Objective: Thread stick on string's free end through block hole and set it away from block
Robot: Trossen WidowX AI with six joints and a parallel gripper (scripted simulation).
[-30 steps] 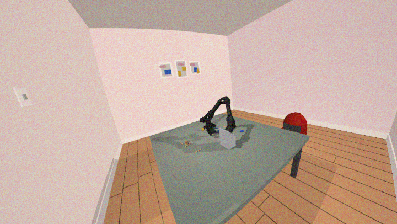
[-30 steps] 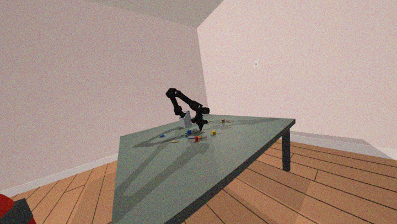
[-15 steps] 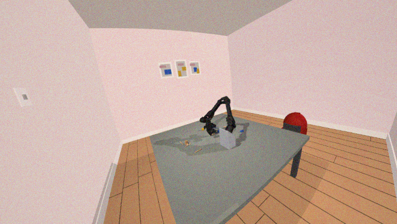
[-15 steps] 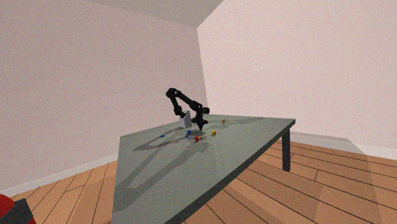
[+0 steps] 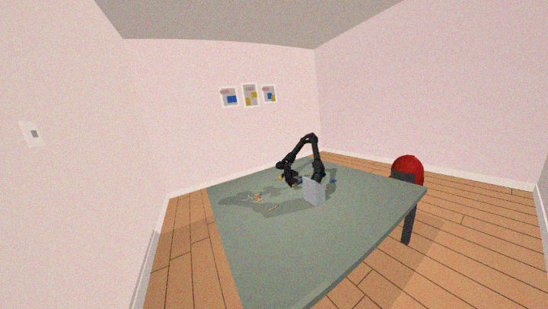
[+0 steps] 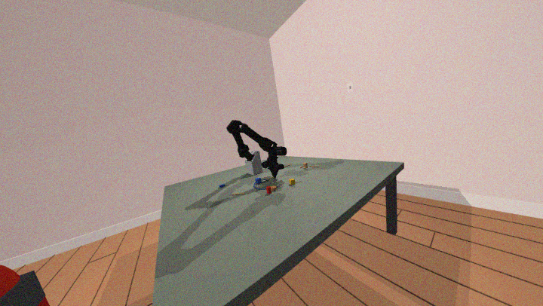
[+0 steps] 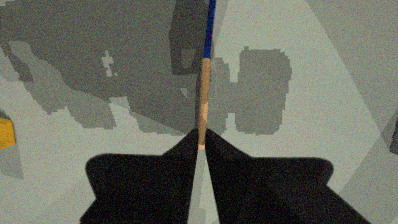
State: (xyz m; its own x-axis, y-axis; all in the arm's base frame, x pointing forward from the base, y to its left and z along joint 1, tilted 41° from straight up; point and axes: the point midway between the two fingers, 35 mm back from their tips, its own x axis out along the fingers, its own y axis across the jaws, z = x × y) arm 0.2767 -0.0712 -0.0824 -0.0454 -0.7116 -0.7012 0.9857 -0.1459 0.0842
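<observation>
Now: the thin wooden stick 1 cm behind my gripper tip, 4 cm to the right of it and 1 cm above it. The rest, counted from my gripper tip: red piece (18 cm ahead, 19 cm to the right, 2 cm above); then yellow cube (20 cm ahead, 3 cm to the right, 1 cm above); then round wooden button (16 cm ahead, 14 cm to the right, 1 cm above).
</observation>
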